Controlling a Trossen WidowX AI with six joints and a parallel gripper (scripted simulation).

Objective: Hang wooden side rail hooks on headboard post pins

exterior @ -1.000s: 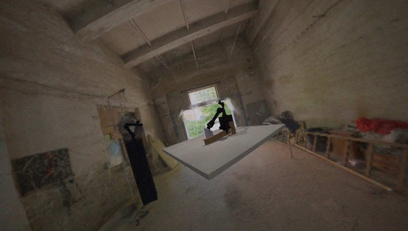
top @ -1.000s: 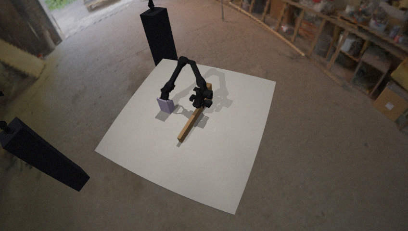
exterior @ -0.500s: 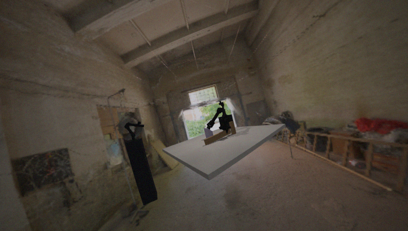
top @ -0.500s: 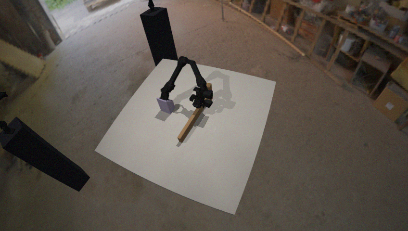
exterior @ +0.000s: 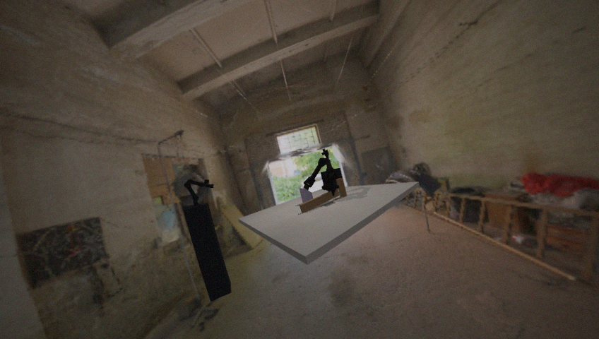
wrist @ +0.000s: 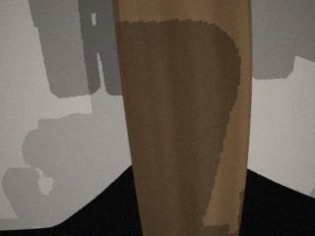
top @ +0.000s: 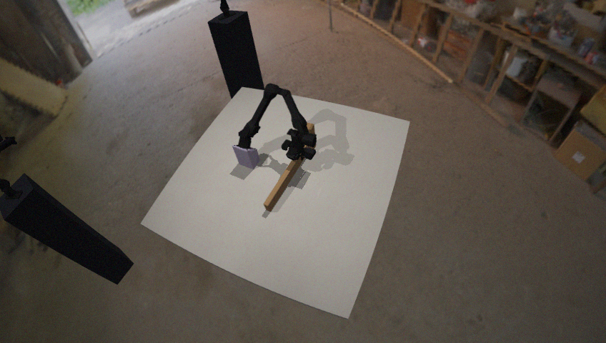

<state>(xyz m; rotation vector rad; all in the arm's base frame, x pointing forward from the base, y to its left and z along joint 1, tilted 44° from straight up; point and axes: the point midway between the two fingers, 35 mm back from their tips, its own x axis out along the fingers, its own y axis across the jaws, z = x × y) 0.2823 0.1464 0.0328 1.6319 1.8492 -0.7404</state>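
Right now my gripper tip is 1 cm past the headboard post, 13 cm to the right of it and 4 cm below it.
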